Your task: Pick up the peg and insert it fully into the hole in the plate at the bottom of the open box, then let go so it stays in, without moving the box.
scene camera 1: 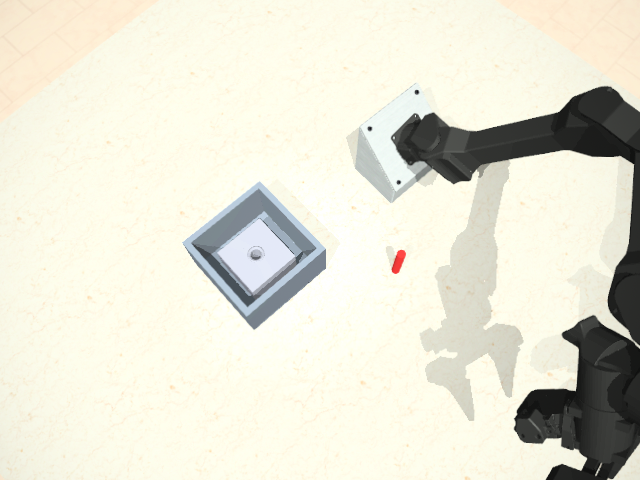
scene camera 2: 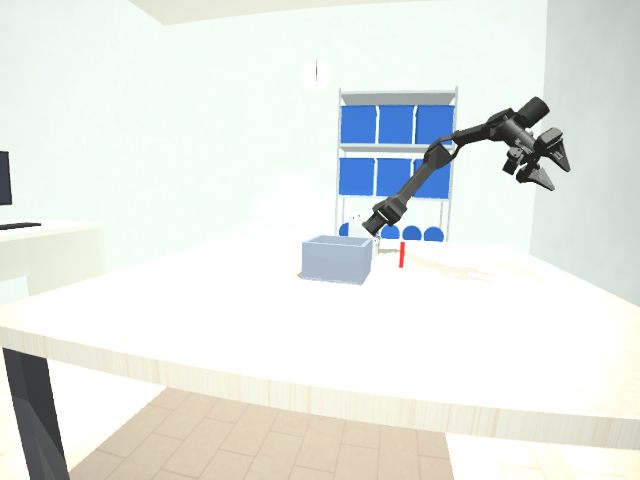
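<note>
A red peg [scene camera 1: 398,261] [scene camera 2: 401,254] stands upright on the table, to the right of the box. The open grey-blue box [scene camera 1: 294,287] [scene camera 2: 336,262] stands on the table. In scene camera 1 a pale square plate [scene camera 1: 273,263] lies at its bottom, with a round hole [scene camera 1: 255,253] near the middle; the box walls hide the plate in scene camera 2. My gripper [scene camera 2: 560,179] is open and empty, raised high above the table and to the right of the peg, well apart from it. In scene camera 1 part of the gripper shows at the lower right, cut off by the frame.
The arm's wedge-shaped metal base [scene camera 1: 377,149] stands behind the peg and near the box. The arm reaches from it to the right, casting a shadow on the table. The table's front edge [scene camera 2: 310,392] shows in scene camera 2, and a shelf rack [scene camera 2: 398,98] with blue bins stands behind.
</note>
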